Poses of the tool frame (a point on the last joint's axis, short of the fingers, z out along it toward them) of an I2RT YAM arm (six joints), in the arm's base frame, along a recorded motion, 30 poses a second.
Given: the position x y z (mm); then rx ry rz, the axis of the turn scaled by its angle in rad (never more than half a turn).
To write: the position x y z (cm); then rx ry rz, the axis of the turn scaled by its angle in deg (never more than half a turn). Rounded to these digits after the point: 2 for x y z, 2 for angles.
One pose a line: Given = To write
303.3, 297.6, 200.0, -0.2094, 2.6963, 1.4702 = 30.33, 29.76, 20.00, -12.00, 154.49, 84.24
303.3, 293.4, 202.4, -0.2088, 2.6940, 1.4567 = 30.33, 29.34, 20.24, -11.96, 154.35, 83.46
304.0, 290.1, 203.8, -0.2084, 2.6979, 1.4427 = 30.40, 29.01, 20.38, -11.94, 154.58, 82.66
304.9, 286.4, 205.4, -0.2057, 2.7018, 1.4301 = 30.49, 28.64, 20.54, -11.79, 154.80, 81.94
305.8, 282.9, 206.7, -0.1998, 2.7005, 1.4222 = 30.58, 28.29, 20.67, -11.45, 154.73, 81.49
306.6, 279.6, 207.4, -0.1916, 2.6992, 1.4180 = 30.66, 27.96, 20.74, -10.98, 154.65, 81.25
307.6, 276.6, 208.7, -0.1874, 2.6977, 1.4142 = 30.76, 27.66, 20.87, -10.74, 154.57, 81.03
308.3, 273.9, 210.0, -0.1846, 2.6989, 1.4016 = 30.83, 27.39, 21.00, -10.58, 154.64, 80.31
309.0, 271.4, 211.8, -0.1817, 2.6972, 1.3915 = 30.90, 27.14, 21.18, -10.41, 154.54, 79.73
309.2, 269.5, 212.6, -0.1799, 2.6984, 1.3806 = 30.92, 26.95, 21.26, -10.31, 154.61, 79.10
